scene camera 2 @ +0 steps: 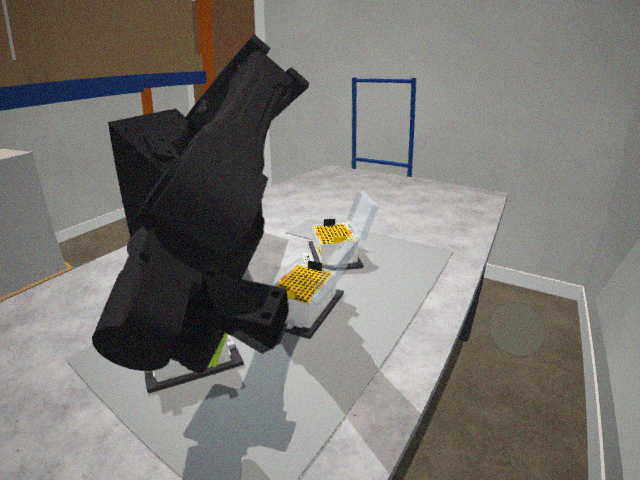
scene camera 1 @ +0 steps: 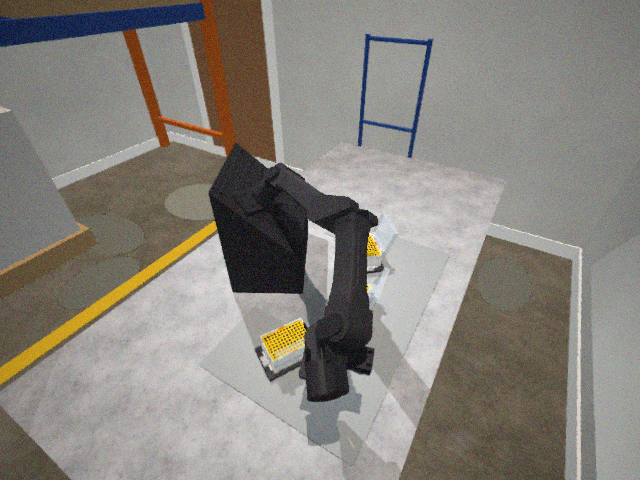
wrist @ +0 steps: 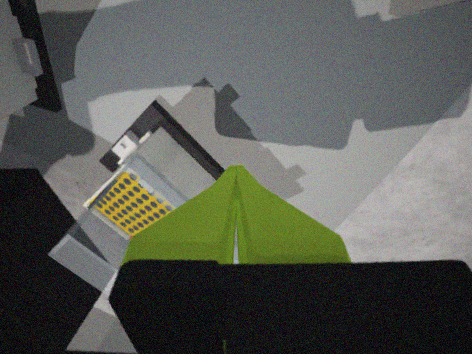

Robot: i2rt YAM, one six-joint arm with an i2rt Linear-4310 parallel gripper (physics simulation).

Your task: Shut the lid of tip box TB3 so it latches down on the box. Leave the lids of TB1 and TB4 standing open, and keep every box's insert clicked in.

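Frame: origin at the arm's base, x ahead, y left, z up, level; millimetres.
Where they show: gripper, between the fingertips: (scene camera 2: 211,364) (wrist: 236,176); arm's base, origin of its link: (scene camera 2: 181,153) (scene camera 1: 258,199).
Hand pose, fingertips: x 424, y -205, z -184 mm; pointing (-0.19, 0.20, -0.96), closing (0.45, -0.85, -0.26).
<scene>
Things, the pixels of their top centre, and the offset from my fingertips. "*": a spot on its surface instead. Level surfaces: height alone.
- clear lid-like panel, a spot on its surface: (wrist: 82,261) * 34 mm back, 38 mm left, 54 mm up
- middle box, centre of its top: (scene camera 2: 296,277) 107 mm back, 247 mm left, 23 mm down
- far box, a spot on its surface: (scene camera 2: 338,253) * 12 mm back, 255 mm left, 55 mm up
- grey mat, height of its surface: 89 mm down
The near tip box (scene camera 1: 288,360) (scene camera 2: 178,369) (wrist: 175,157) sits on its dark base; its yellow insert (scene camera 1: 283,338) (wrist: 132,204) looks seated. A clear lid-like panel (wrist: 82,261) shows past the insert in the wrist view; its angle is hard to tell. My gripper (wrist: 236,176) is shut and empty, its green fingertips together over the box's side; one green finger shows low beside the box in scene camera 2. The middle box (scene camera 2: 306,311) and far box (scene camera 2: 338,253) have yellow inserts and raised clear lids (scene camera 2: 341,262) (scene camera 2: 363,215). I cannot read any TB label.
The boxes stand on a grey mat (scene camera 1: 413,289) (scene camera 2: 392,289) on a marbled table. The arm's tall black block (scene camera 1: 263,253) stands beside the mat. The arm hides much of the near and middle boxes. The table's right edge drops to the floor. Part of another box (wrist: 14,82) shows at upper left.
</scene>
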